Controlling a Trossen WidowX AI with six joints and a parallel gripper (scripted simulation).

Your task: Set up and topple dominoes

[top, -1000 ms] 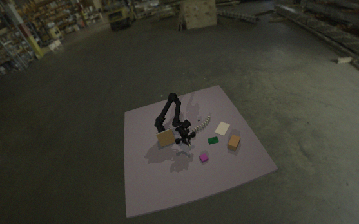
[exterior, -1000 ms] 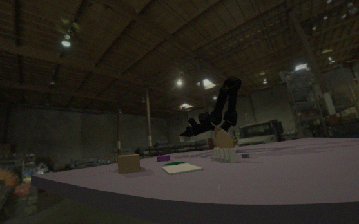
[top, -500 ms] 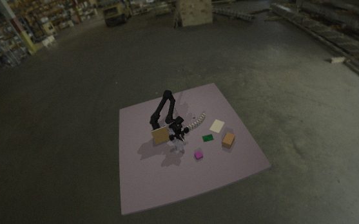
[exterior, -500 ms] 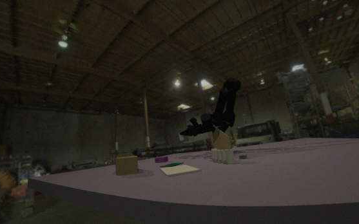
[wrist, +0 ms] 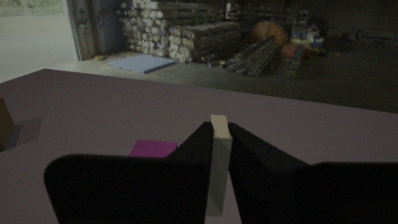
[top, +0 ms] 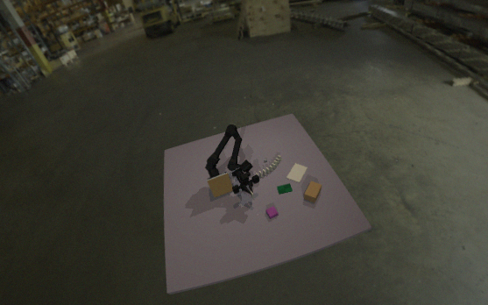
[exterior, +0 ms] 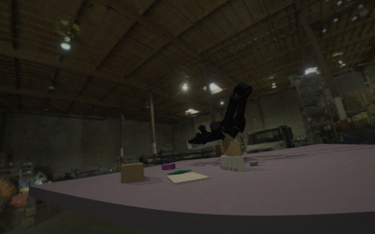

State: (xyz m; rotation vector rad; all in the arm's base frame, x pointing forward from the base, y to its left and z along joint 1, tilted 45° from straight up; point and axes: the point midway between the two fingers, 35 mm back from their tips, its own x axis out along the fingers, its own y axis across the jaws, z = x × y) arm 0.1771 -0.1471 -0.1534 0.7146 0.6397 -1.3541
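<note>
Right now my gripper tip is 80 mm short of the magenta block, 110 mm to the left of it and 130 mm above it. Also, from my gripper tip: orange box: 390 mm ahead, 100 mm to the right, 120 mm below; then cream flat tile: 390 mm ahead, 120 mm to the left, 140 mm below; then green flat tile: 240 mm ahead, 30 mm to the left, 140 mm below.
</note>
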